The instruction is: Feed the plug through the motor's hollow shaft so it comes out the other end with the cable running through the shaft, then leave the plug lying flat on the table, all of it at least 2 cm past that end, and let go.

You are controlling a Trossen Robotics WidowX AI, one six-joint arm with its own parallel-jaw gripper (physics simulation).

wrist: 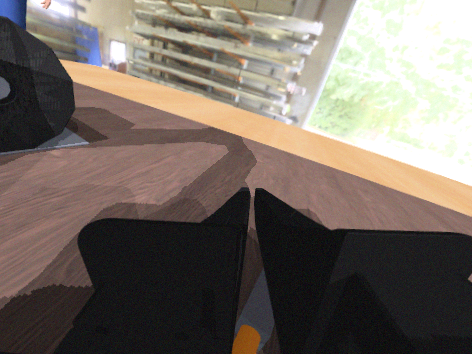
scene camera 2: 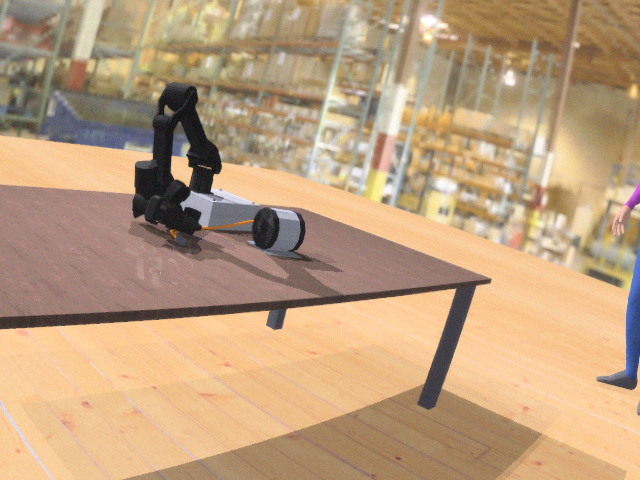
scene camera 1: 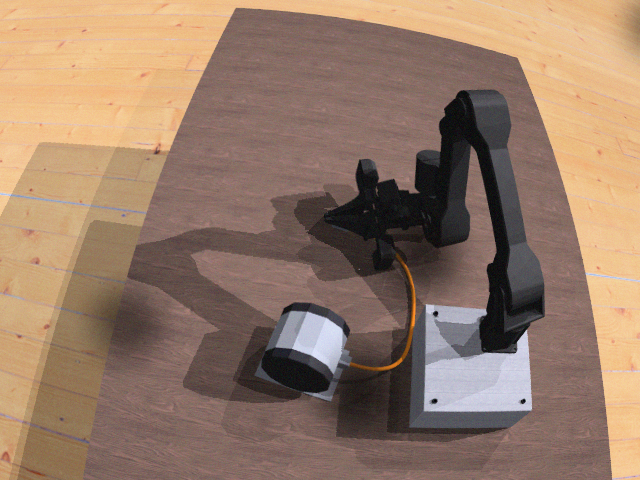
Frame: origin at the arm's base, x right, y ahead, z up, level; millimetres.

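Seen in the pictures: gripper, between the fingertips: (wrist: 251,195) (scene camera 2: 200,228) (scene camera 1: 324,218); arm's base, origin of its link: (scene camera 2: 198,191) (scene camera 1: 498,335).
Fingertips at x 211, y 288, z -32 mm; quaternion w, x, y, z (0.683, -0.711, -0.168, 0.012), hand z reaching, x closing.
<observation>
Offsets run from my fingertips to a thing's top centre. Level surfaces: height alone.
The motor {dx -251, dy +6, dz +57 mm} (scene camera 1: 307,335) (scene camera 2: 289,229) (wrist: 37,95), a white drum with black ends, lies on its side on a small plate; in the wrist view its near end shows part of a pale hole at the left edge. An orange cable (scene camera 1: 414,304) (scene camera 2: 227,225) (wrist: 246,341) curves from its side to the gripper. The grey plug {dx +24, dy -32, dz -31 mm} (scene camera 2: 180,239) (wrist: 256,302) is low at the table, below the fingers; the wrist view shows part of it through their narrow gap. In scene camera 1 the fingers hide most of it. My gripper (scene camera 1: 326,218) (wrist: 251,195) is shut, its tips nearly touching, with nothing seen held between them.
The arm's silver base box (scene camera 1: 478,379) (scene camera 2: 235,212) stands beside the motor, right of the cable in scene camera 1. The brown table {dz -45 mm} (scene camera 1: 289,93) (scene camera 2: 77,273) has its edge beyond the motor. A person's arm and leg (scene camera 2: 633,320) show at the right of scene camera 2.
</observation>
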